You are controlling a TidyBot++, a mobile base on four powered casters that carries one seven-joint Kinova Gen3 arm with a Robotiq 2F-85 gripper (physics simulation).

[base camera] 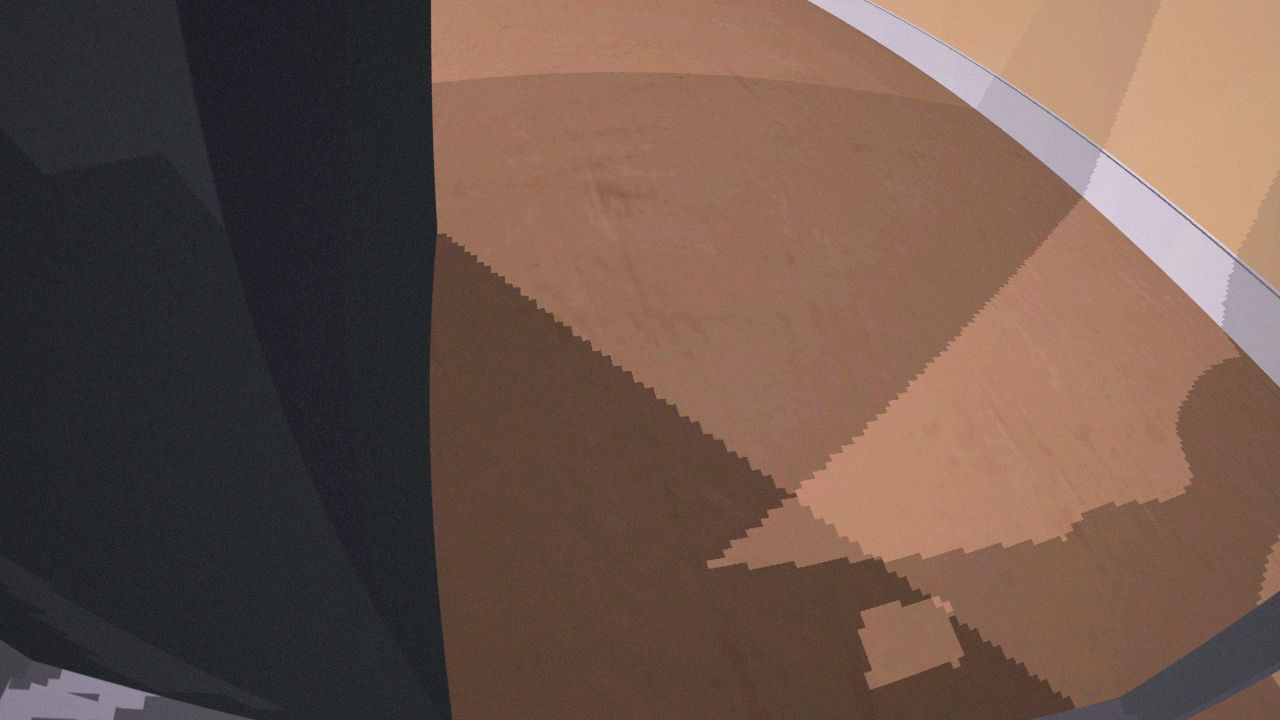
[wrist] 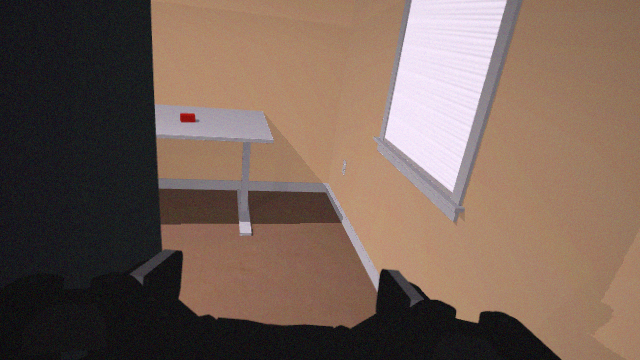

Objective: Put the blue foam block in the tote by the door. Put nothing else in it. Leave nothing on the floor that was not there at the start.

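Frame: origin at the arm's base, x right, y ahead, z up, level; metres.
Seen in the pictures: gripper, fingertip midpoint: (wrist: 281, 282).
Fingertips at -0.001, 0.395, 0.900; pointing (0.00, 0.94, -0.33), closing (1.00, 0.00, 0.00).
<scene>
A point is followed by its place in that frame, as x, y, z.
My gripper (wrist: 281, 282) @(-0.001, 0.395, 0.900) is open at the bottom of the wrist view, its two fingers wide apart with nothing between them. It points across the room, well short of the white table. The blue foam block and the tote do not show in either view. The gripper does not show in the base camera view.
A tall dark panel (base camera: 223, 358) @(-0.072, 0.185, -0.139) (wrist: 75, 125) @(-0.112, 0.445, 0.945) stands close on the left. A white table (wrist: 225, 125) @(-0.496, 2.664, 0.324) is at the far wall, with a small red block (wrist: 187, 118) @(-0.742, 2.640, 0.349) on it. A window (wrist: 445, 90) @(0.602, 1.821, 0.828) is in the right wall. A white baseboard (base camera: 1136, 192) @(0.784, 0.824, -0.328) (wrist: 357, 240) @(0.481, 2.411, -0.316) edges the floor.
</scene>
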